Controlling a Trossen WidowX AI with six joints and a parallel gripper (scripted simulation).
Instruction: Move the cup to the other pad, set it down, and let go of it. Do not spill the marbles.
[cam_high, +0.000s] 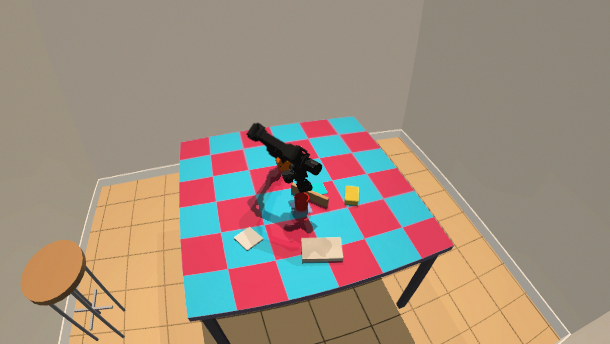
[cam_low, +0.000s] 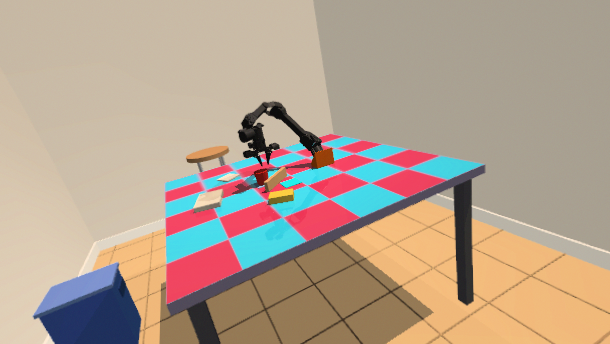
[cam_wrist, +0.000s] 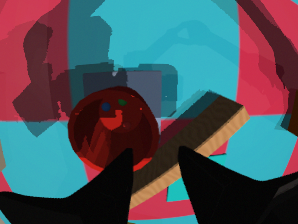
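My gripper tip is 3 cm short of the red cup and 6 cm above it. The rest, counted from my gripper tip: tan wooden block: 3 cm behind, 6 cm to the left, 8 cm below; grey-blue pad: 3 cm ahead, 10 cm below; teal pad: 9 cm behind, 11 cm to the left, 10 cm below.
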